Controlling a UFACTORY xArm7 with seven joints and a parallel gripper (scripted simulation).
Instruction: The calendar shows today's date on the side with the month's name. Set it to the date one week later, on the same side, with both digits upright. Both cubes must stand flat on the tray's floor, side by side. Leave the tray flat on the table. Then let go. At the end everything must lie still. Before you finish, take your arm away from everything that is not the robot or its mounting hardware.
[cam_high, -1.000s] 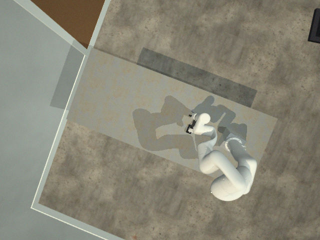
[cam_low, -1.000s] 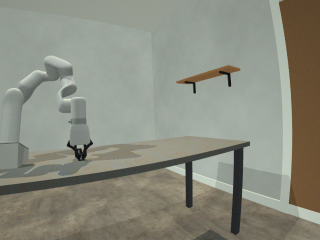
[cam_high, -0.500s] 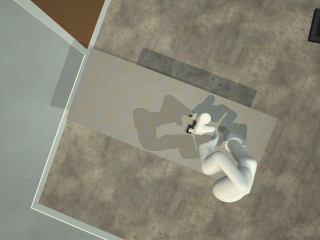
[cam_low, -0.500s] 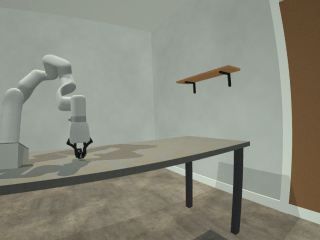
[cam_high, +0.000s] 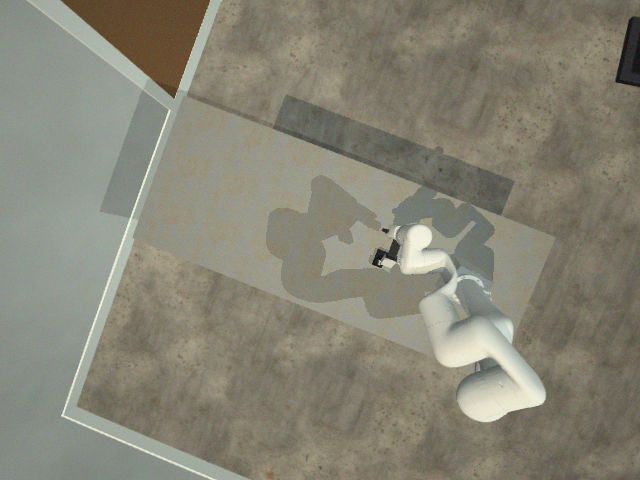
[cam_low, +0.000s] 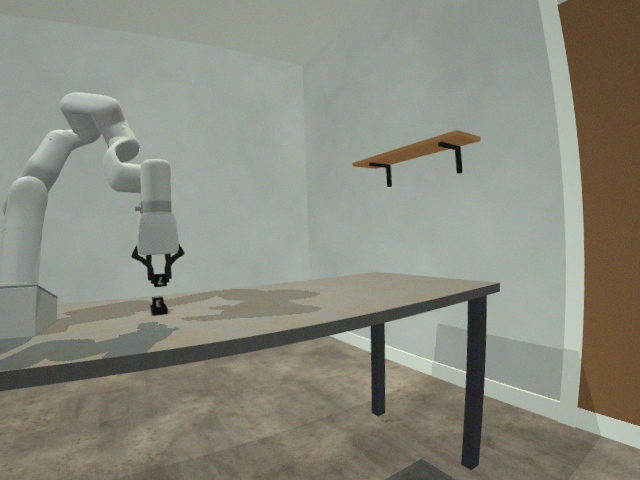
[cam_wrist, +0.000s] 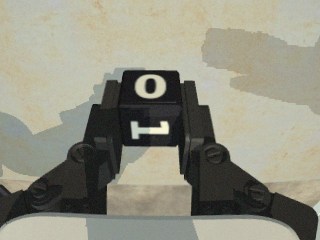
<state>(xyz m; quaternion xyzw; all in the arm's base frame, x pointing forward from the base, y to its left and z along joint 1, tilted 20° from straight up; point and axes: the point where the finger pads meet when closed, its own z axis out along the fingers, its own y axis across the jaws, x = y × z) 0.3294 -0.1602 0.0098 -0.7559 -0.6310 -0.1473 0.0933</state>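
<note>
The black calendar tray lies 110 mm to the left of my hand, 110 mm below it and 20 mm ahead of it.
</note>
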